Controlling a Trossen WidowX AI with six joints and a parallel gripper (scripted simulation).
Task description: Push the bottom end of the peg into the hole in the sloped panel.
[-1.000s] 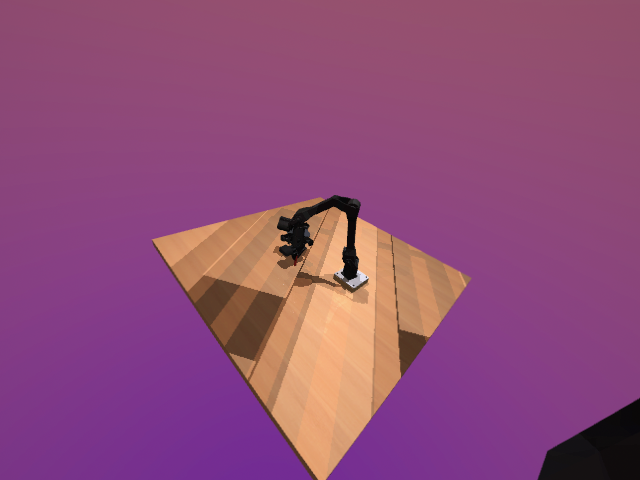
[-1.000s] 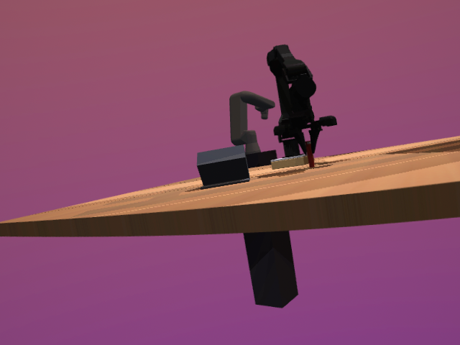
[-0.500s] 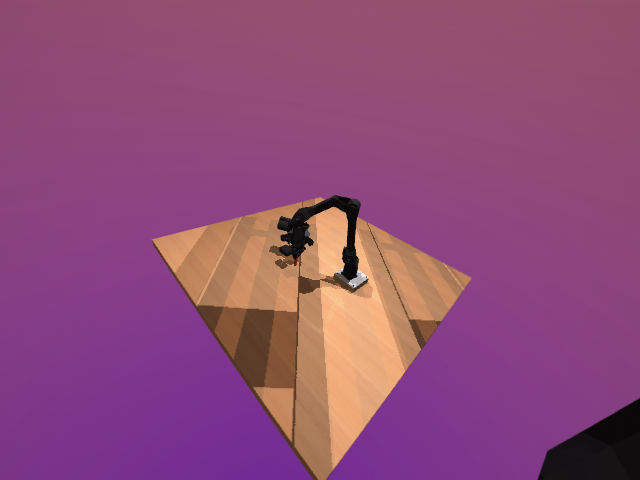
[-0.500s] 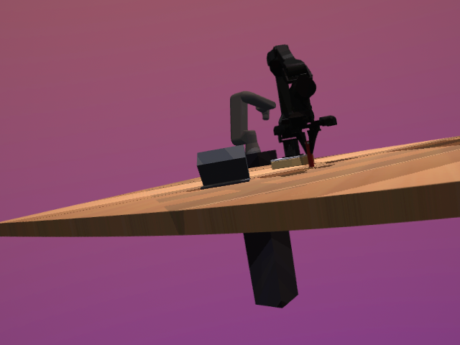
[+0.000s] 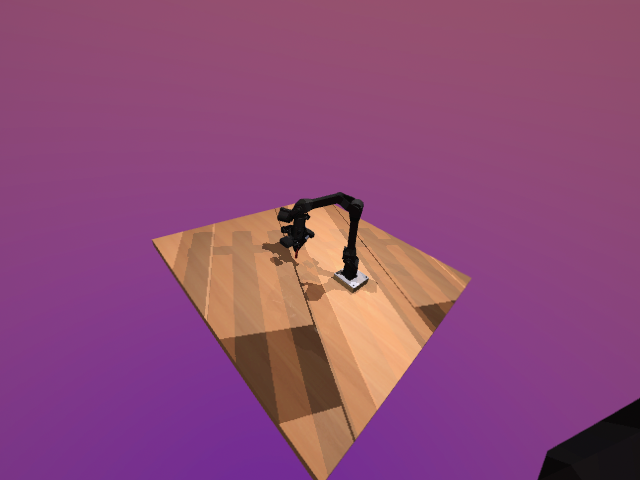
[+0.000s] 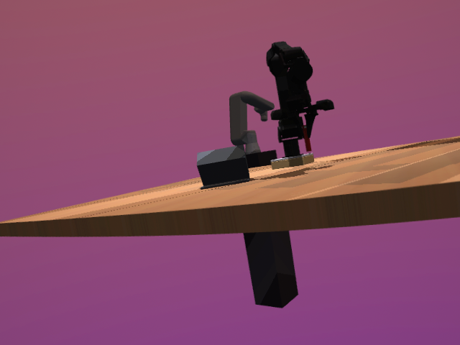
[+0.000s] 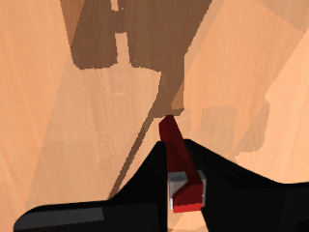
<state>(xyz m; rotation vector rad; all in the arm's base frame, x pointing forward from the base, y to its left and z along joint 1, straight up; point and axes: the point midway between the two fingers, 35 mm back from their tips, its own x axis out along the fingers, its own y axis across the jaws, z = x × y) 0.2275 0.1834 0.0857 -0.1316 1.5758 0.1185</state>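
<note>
Right now the sloped panel is 210 mm ahead of my gripper tip, 160 mm to the right of it and 50 mm below it. Also, from my gripper tip: peg (20 mm above).
</note>
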